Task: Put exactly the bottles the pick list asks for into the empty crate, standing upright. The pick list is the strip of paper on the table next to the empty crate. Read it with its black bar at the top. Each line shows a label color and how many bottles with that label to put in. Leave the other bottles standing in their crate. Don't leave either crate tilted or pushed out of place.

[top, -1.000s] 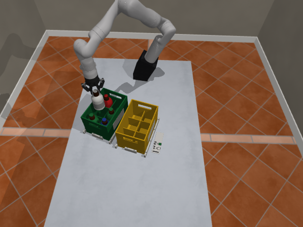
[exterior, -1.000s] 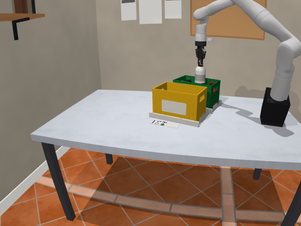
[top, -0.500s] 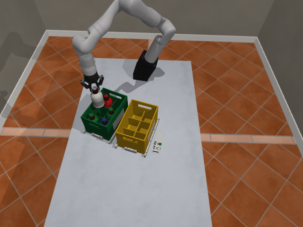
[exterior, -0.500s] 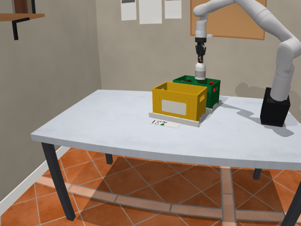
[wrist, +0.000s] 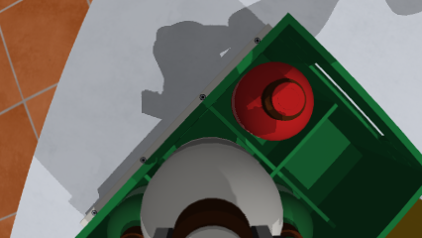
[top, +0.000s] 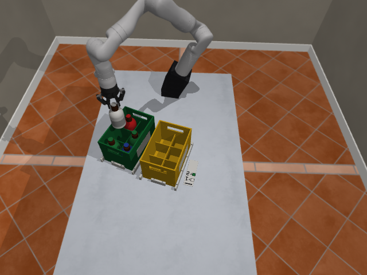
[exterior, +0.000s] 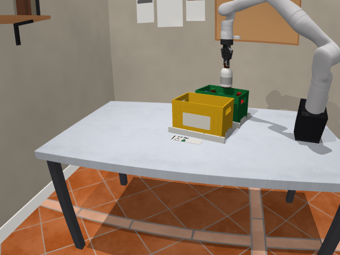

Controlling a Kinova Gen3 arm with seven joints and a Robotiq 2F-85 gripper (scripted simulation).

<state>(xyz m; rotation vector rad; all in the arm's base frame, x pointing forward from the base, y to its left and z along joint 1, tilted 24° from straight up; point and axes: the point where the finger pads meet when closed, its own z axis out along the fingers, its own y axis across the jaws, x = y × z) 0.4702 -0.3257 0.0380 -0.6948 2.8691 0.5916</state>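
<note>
Now: the white-label bottle 70 mm below my hand. Also, from my hand: green crate 250 mm below, 40 mm to the left, 10 mm ahead; then blue-label bottle 250 mm below, 110 mm ahead, 60 mm to the left; then red-label bottle 250 mm below, 90 mm behind, 20 mm to the left.
</note>
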